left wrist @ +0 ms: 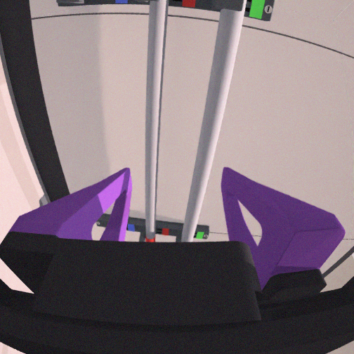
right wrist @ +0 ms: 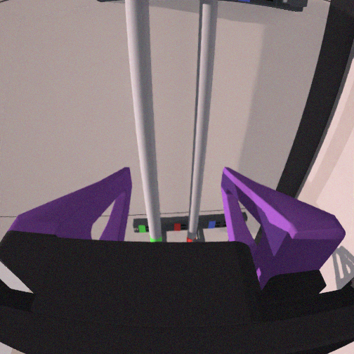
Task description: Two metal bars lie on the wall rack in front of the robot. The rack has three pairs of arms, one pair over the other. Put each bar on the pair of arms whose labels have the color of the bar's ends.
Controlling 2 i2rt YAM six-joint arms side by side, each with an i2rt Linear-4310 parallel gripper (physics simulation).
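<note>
A grey bar with red ends [left wrist: 155,120] [right wrist: 202,120] spans the two uprights of the wall rack [left wrist: 212,4] [right wrist: 280,4], between the blue and red labels in both views. A grey bar with a green end [left wrist: 212,120] [right wrist: 142,120] runs beside it, apart from it, between the red and green labels; it looks nearer the cameras. Each bar seems to lie on the arm next to its own color's label; the contacts are partly hidden. My left gripper [left wrist: 176,175] is open and empty, back from the bars. My right gripper [right wrist: 176,175] is open and empty, also back from them.
The pale wall [left wrist: 285,125] [right wrist: 60,125] stands behind the bars. A dark curved band [left wrist: 25,100] [right wrist: 320,100] runs along the outer side of each view. The far upright's labels show low between the fingers in each view.
</note>
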